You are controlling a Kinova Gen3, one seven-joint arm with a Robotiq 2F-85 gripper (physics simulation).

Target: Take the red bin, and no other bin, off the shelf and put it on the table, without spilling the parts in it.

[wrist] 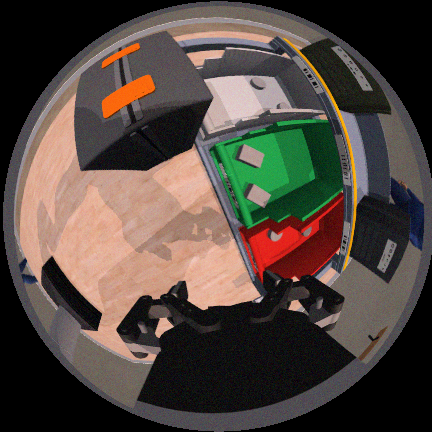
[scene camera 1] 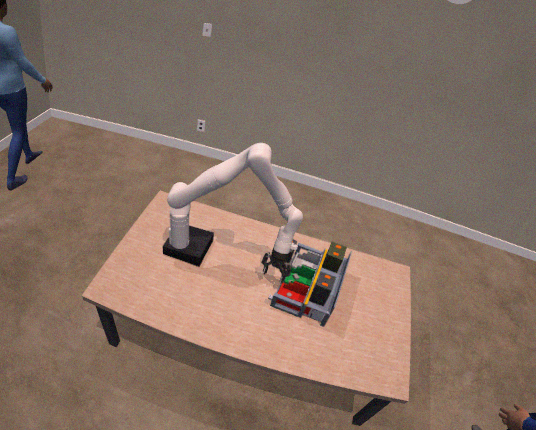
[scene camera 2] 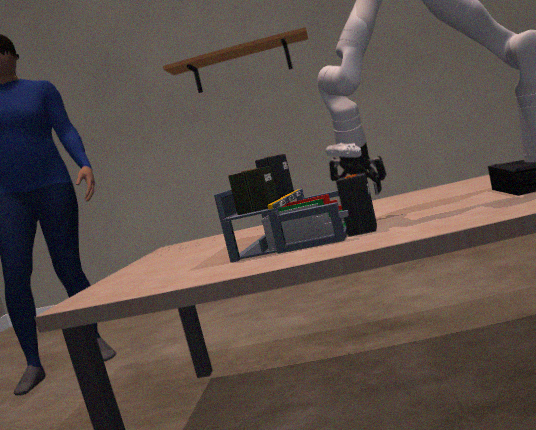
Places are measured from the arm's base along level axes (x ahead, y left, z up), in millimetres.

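Pixels of known places: gripper, between the fingertips: (wrist: 224, 284) (scene camera 1: 272, 278); arm's base, origin of its link: (wrist: 69, 316) (scene camera 1: 180, 242).
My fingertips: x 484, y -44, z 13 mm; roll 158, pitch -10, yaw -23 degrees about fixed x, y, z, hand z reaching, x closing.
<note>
For each thing: its middle in the pictures, then the offset to it from my fingertips. Level surfaces: height alone.
- red bin, middle of its body: (wrist: 303, 237) (scene camera 2: 317, 211) (scene camera 1: 296, 296) dx +130, dy -42, dz -27 mm
- grey shelf rack, middle of its body: (wrist: 326, 160) (scene camera 2: 296, 205) (scene camera 1: 311, 277) dx +173, dy +66, dz +11 mm
- table, height of its surface: dz -70 mm
- green bin, middle of its body: (wrist: 292, 164) (scene camera 2: 310, 217) (scene camera 1: 303, 280) dx +146, dy +69, dz -27 mm
- grey bin, middle of its body: (wrist: 258, 86) (scene camera 2: 303, 224) (scene camera 1: 309, 264) dx +157, dy +181, dz -27 mm
- tall dark box, middle of its body: (wrist: 144, 109) (scene camera 2: 357, 203) dx +23, dy +188, dz -5 mm
- yellow strip, middle of its body: (wrist: 348, 158) (scene camera 1: 317, 275) dx +195, dy +64, dz +37 mm
The red bin (scene camera 1: 292, 296) (scene camera 2: 327, 200) (wrist: 265, 245) sits in the lower front tier of the grey shelf rack (scene camera 1: 325, 304) (scene camera 2: 231, 240) (wrist: 380, 145), at the end of the row beside the green bin. In the wrist view it holds two round grey parts. My gripper (scene camera 1: 275, 274) (scene camera 2: 355, 184) (wrist: 224, 284) is open and empty. It points down in front of the rack, above the table (scene camera 1: 225, 320) (scene camera 2: 165, 265) (wrist: 165, 200). In the wrist view one fingertip overlaps the red bin's near front corner. I cannot tell how far apart they are.
The green bin (scene camera 1: 300, 276) (wrist: 295, 155) holds two blocks; a grey bin (wrist: 235, 97) is beyond it. A tall dark box (scene camera 2: 356, 205) (wrist: 140, 110) stands on the table before the rack. Two dark boxes stand on its upper tier, behind the yellow strip (wrist: 353, 180). People stand beyond the table.
</note>
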